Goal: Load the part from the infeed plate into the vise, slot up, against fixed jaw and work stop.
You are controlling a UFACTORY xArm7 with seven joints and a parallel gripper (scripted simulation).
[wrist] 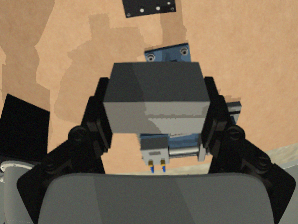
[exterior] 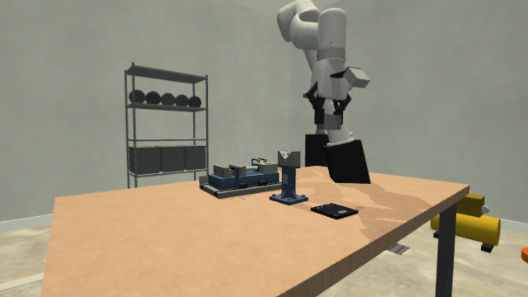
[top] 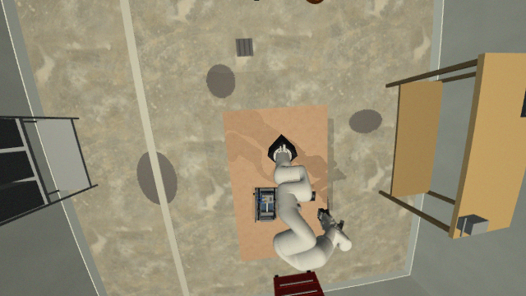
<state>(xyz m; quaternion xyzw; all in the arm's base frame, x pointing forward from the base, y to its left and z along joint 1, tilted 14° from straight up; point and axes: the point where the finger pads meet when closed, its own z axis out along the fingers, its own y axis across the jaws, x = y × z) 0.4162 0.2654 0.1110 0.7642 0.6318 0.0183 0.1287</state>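
My hand is 10 mm short of the grey V-block, 130 mm to the left of it and 120 mm above it. The rest, counted from my hand: black infeed plate (20 mm to the left, 250 mm below); then work stop (90 mm ahead, 330 mm to the right, 170 mm below); then grey block (10 mm below).
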